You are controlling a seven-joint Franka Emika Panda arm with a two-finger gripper.
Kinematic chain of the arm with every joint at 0, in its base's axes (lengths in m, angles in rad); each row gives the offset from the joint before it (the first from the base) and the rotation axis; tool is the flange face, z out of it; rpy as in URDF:
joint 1: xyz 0 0 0.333 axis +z
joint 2: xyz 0 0 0 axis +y
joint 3: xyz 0 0 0.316 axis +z
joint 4: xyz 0.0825 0 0 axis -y
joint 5: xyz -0.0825 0 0.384 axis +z
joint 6: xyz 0 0 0 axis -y
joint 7: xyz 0.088 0 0 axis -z
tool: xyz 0 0 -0.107 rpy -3.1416 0 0
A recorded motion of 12 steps. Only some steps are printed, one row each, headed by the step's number.
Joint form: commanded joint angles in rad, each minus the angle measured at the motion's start. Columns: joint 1, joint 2, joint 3, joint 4, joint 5, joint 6, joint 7.
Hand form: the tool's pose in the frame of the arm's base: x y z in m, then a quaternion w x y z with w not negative. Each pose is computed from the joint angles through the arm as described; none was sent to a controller.
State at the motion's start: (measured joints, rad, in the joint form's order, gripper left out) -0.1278 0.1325 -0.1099 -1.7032 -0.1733 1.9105 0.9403
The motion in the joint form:
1: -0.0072 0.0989 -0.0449 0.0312 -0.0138 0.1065 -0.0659
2: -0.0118 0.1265 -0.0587 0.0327 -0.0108 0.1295 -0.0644
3: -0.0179 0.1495 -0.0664 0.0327 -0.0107 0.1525 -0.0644
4: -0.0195 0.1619 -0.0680 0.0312 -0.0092 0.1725 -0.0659
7: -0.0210 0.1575 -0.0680 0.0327 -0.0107 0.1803 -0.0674
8: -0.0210 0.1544 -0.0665 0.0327 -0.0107 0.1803 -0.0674
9: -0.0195 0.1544 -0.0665 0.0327 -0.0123 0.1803 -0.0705
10: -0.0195 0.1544 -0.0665 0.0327 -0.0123 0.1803 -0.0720
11: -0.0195 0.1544 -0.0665 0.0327 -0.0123 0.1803 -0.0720
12: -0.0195 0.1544 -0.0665 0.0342 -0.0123 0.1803 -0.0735
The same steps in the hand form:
1: 0.6145 -0.1864 0.4809 0.08296 0.84988 -0.51342 0.08493
2: 0.6175 -0.1975 0.4666 0.08545 0.84592 -0.51976 0.08349
3: 0.6200 -0.2061 0.4543 0.08784 0.84355 -0.52317 0.08366
4: 0.6226 -0.2081 0.4475 0.08710 0.84379 -0.52247 0.08642
7: 0.6228 -0.2091 0.4519 0.08562 0.84364 -0.52183 0.09287
8: 0.6227 -0.2082 0.4539 0.08476 0.84387 -0.52136 0.09426
9: 0.6230 -0.2074 0.4539 0.08552 0.84519 -0.51908 0.09437
10: 0.6230 -0.2074 0.4539 0.08559 0.84558 -0.51844 0.09431
11: 0.6230 -0.2074 0.4539 0.08559 0.84558 -0.51844 0.09431
12: 0.6232 -0.2074 0.4546 0.08549 0.84590 -0.51781 0.09497

